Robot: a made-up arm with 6 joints.
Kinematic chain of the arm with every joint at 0, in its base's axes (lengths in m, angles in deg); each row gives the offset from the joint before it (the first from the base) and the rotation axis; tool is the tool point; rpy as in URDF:
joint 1: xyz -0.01 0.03 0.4 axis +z
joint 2: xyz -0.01 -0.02 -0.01 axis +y
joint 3: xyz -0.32 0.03 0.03 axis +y
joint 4: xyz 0.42 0.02 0.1 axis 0.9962 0 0.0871
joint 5: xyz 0 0 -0.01 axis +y
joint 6: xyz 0.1 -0.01 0.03 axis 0.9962 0 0.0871
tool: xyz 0.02 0 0.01 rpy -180 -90 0
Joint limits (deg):
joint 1: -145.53..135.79
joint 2: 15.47..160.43
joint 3: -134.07..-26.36
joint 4: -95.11..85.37
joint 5: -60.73..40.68
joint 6: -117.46..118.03
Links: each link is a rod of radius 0.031 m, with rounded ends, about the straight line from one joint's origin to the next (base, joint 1, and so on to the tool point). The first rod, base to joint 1, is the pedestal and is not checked.
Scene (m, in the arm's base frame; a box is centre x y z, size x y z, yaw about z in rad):
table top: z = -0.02
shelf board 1: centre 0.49 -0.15 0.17 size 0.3 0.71 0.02 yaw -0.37
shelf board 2: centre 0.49 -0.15 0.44 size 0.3 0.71 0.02 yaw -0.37
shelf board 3: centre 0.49 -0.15 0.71 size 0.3 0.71 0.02 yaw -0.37
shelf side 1: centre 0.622 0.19 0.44 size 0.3 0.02 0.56 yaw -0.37
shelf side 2: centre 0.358 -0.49 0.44 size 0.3 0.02 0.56 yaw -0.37
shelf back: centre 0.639 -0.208 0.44 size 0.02 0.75 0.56 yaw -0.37
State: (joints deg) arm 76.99 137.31 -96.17 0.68 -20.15 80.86
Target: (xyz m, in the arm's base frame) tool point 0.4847 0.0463 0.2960
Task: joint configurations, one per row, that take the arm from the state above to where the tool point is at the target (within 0.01 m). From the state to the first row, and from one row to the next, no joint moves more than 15 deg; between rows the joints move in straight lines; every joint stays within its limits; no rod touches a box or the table.
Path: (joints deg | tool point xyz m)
1: 63.71 126.28 -82.21 3.40 -10.49 81.73 | 0.2850 0.6493 0.3626
2: 50.42 115.24 -68.25 6.11 -0.82 82.59 | 0.3717 0.5082 0.3552
3: 37.14 104.21 -54.28 8.83 8.84 83.46 | 0.4010 0.3577 0.3413
4: 23.85 93.17 -40.32 11.54 18.50 84.33 | 0.3763 0.2203 0.3215
5: 10.57 82.14 -26.36 14.26 28.16 85.19 | 0.3093 0.1144 0.2960
6: 8.44 88.59 -30.91 14.05 15.14 84.19 | 0.3599 0.1025 0.2959
7: 6.32 95.03 -35.46 13.85 2.11 83.19 | 0.4069 0.0868 0.2963
8: 4.20 101.48 -40.02 13.65 -10.91 82.18 | 0.4490 0.0678 0.2965
9: 2.08 107.93 -44.57 13.44 -23.94 81.18 | 0.4847 0.0463 0.2960

